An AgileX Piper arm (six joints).
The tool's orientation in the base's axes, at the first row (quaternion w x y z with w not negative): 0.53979, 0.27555, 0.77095, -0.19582
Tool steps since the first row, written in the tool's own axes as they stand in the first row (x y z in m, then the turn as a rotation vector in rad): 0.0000, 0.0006, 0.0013, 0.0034, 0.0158, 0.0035; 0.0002, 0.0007, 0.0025, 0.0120, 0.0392, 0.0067; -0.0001, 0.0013, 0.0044, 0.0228, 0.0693, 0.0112; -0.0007, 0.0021, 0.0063, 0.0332, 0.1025, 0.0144; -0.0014, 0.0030, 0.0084, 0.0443, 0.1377, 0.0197; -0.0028, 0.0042, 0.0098, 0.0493, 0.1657, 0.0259; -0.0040, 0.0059, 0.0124, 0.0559, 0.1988, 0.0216; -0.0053, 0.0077, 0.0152, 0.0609, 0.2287, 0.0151
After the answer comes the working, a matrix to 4 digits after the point.
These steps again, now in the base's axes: 0.0013, -0.0003, -0.0004, 0.0117, 0.0108, -0.0045; 0.0022, -0.0009, -0.0010, 0.0266, 0.0288, -0.0137; 0.0040, -0.0017, -0.0014, 0.0462, 0.0516, -0.0256; 0.0061, -0.0023, -0.0015, 0.0668, 0.0775, -0.0366; 0.0084, -0.0030, -0.0016, 0.0901, 0.1039, -0.0490; 0.0105, -0.0032, -0.0007, 0.1111, 0.1228, -0.0559; 0.0138, -0.0037, -0.0005, 0.1273, 0.1524, -0.0608; 0.0173, -0.0043, -0.0002, 0.1403, 0.1804, -0.0634
The tool's axes in the first row as the columns of a matrix, in the base's axes (rounded; the answer above uses it unrounded):
-0.2654, 0.6363, 0.7244
0.2135, 0.7715, -0.5994
-0.9402, -0.0045, -0.3406

